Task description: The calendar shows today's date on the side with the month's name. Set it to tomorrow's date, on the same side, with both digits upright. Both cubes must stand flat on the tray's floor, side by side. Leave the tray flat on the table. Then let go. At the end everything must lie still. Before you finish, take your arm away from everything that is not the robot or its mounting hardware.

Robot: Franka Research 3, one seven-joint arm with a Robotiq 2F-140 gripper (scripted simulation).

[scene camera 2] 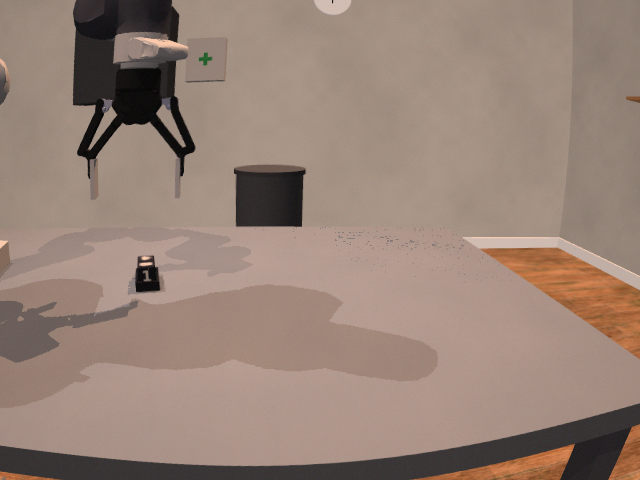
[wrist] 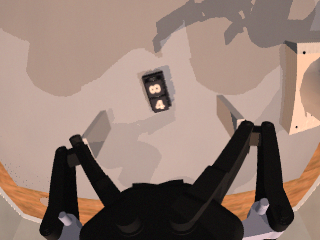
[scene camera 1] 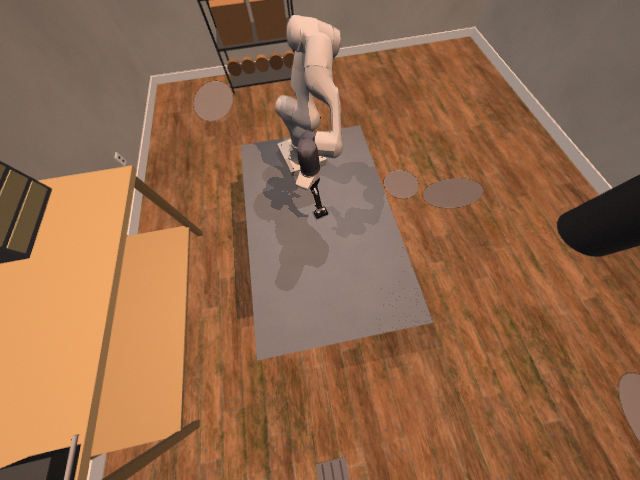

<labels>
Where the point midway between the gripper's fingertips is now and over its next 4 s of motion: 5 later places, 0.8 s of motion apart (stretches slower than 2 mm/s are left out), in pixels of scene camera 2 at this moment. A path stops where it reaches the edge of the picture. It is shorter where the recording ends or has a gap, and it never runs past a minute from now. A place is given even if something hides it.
My gripper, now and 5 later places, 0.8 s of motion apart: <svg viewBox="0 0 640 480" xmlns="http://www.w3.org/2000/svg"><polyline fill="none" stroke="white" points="135,197 141,196 142,227 143,231 142,249 145,258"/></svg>
</labels>
